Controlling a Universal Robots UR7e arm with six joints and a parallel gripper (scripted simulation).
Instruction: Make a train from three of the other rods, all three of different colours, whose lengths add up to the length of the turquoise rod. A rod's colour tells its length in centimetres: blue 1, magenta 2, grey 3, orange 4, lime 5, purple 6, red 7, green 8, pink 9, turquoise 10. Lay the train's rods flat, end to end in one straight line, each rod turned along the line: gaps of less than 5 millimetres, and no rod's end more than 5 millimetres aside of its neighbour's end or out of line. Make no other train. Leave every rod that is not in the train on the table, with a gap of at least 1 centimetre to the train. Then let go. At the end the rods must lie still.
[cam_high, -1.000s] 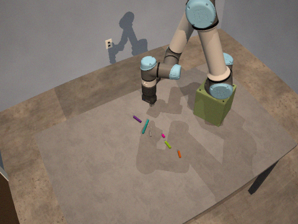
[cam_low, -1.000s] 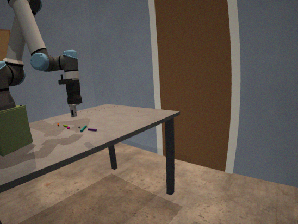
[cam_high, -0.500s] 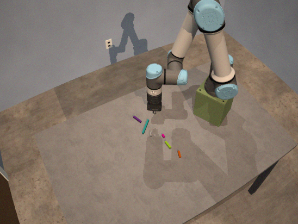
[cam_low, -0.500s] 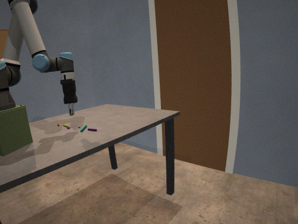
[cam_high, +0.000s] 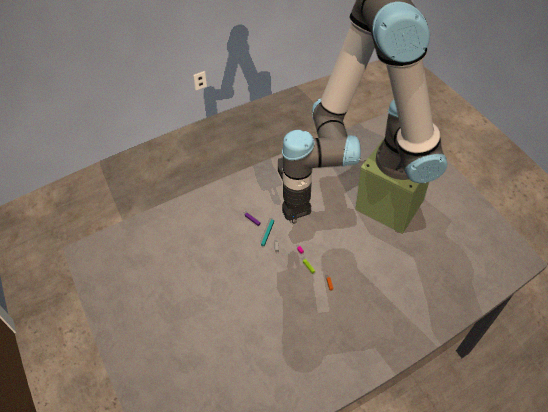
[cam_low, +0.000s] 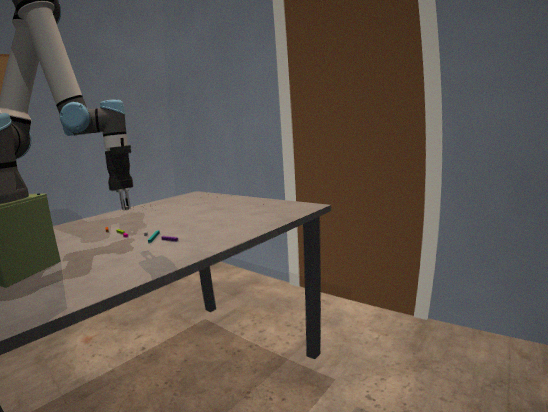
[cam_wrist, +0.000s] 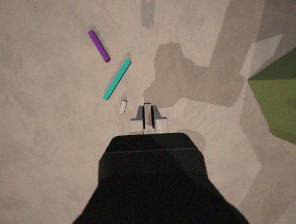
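My gripper is now 1 cm short of the magenta rod, 5 cm to the right of it and 11 cm above it. From my hand the other things lie so: turquoise rod 5 cm ahead, 7 cm to the right, 11 cm below; purple rod 6 cm ahead, 14 cm to the right, 11 cm below; lime rod 2 cm ahead, 11 cm to the left, 11 cm below.
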